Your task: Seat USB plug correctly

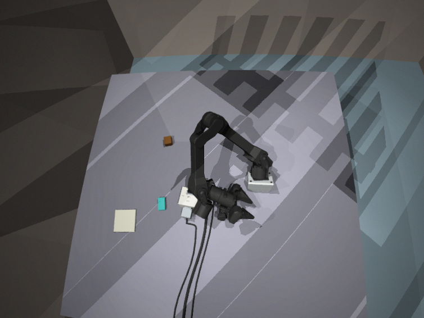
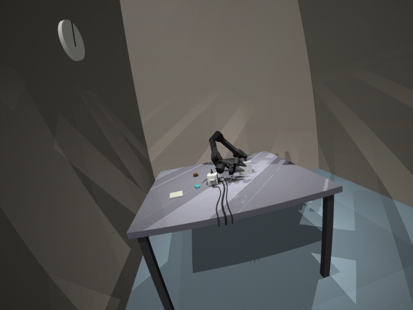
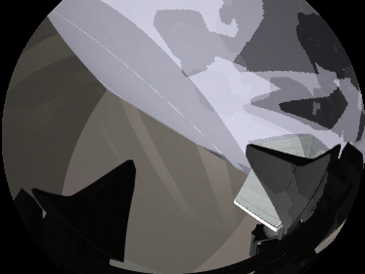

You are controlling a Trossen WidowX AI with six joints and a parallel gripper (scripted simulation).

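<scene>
The dark USB plug is 26 cm ahead of my gripper tip, 9 cm to the right of it and 1 cm above it. Round my gripper tip: brown block 38 cm ahead, 37 cm to the right, 7 cm below; then teal block 40 cm ahead, 6 cm to the right, 8 cm below; then grey socket 26 cm ahead, 9 cm to the right, 1 cm below.
</scene>
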